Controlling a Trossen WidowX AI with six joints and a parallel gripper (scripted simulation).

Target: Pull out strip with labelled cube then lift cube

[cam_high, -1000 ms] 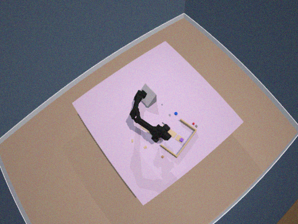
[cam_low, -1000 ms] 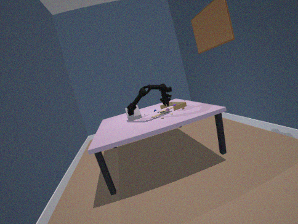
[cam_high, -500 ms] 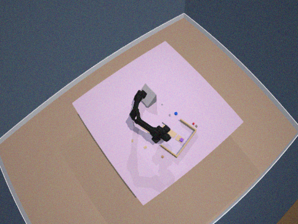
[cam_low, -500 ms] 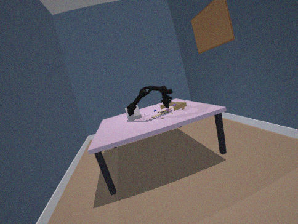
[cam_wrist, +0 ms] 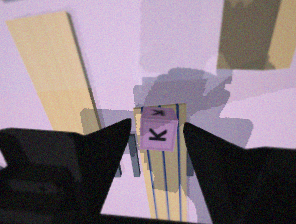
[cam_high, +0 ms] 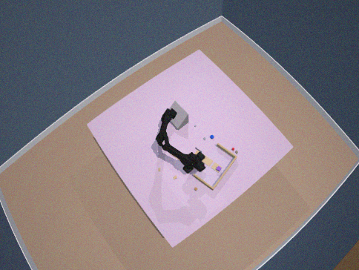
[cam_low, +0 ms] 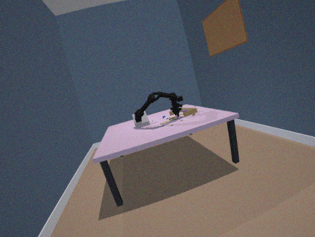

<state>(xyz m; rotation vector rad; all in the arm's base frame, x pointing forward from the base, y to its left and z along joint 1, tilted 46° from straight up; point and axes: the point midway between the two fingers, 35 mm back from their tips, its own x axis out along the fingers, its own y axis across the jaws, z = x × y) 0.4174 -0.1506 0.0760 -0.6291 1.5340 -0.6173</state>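
My gripper tip is now 1 cm short of the plain tan strip, 10 cm to the right of it and 2 cm above it. Also, from my gripper tip: grey ball: 11 cm behind, 22 cm to the left, 1 cm below; labelled cube: right at my gripper tip; blue ball: 8 cm behind, 27 cm to the left, 1 cm below.
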